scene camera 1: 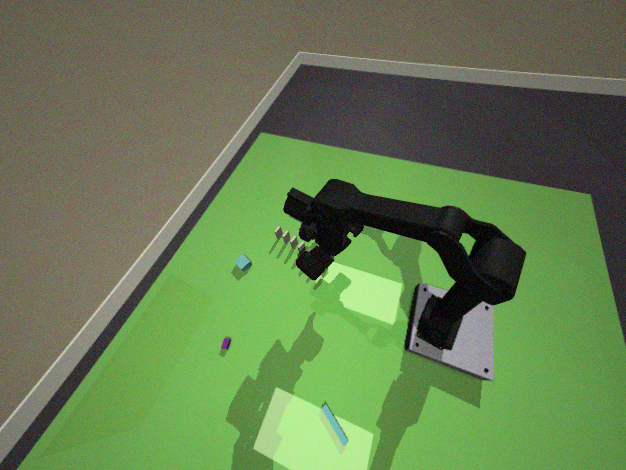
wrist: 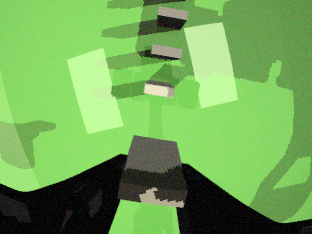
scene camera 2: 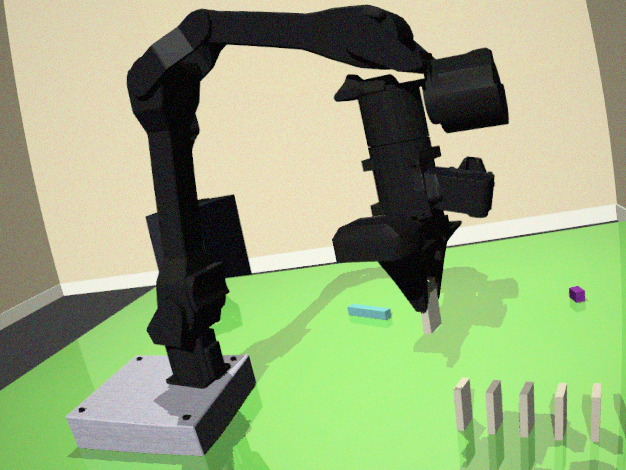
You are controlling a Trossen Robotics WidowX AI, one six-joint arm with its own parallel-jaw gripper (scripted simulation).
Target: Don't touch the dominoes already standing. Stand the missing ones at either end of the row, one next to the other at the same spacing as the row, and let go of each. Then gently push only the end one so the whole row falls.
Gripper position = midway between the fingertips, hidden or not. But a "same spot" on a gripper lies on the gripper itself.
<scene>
my gripper: scene camera 1 330, 258; wrist; scene camera 2
same spot on my gripper: point(wrist: 93, 194) = point(scene camera 2: 440, 255)
</scene>
